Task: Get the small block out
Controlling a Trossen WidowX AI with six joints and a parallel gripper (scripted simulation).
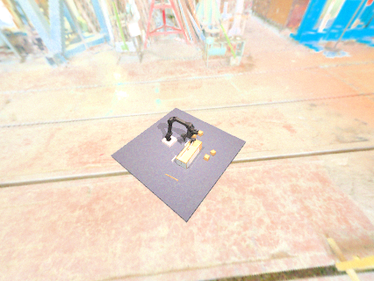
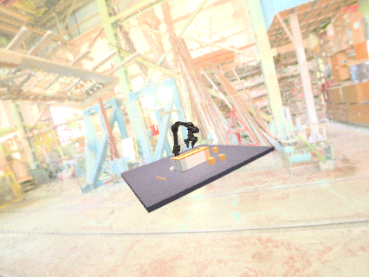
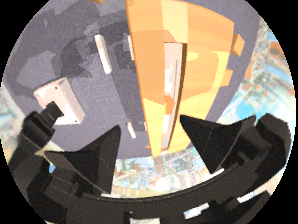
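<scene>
Right now my gripper tip is 70 mm above the small orange block, 40 mm short of it and 30 mm to the left of it. Round my gripper tip: thin orange stick (430 mm to the right, 150 mm below, 40 mm ahead); clear-fronted box (90 mm below, 60 mm to the right, 30 mm ahead).
</scene>
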